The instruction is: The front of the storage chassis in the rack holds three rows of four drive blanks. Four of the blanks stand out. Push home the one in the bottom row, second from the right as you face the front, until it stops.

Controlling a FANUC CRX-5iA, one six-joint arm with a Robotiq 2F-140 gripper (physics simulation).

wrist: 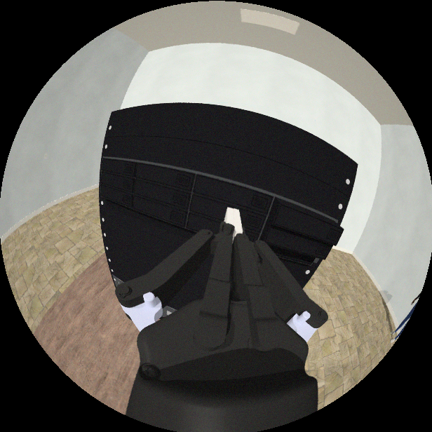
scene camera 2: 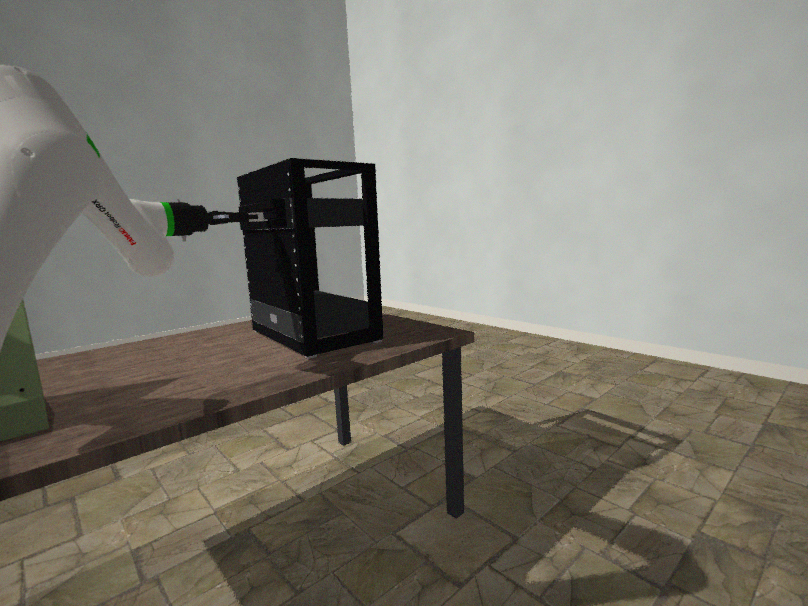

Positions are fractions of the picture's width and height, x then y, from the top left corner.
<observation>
black rack: wrist 0.39,0.39; scene camera 2 0.35,0.50
</observation>
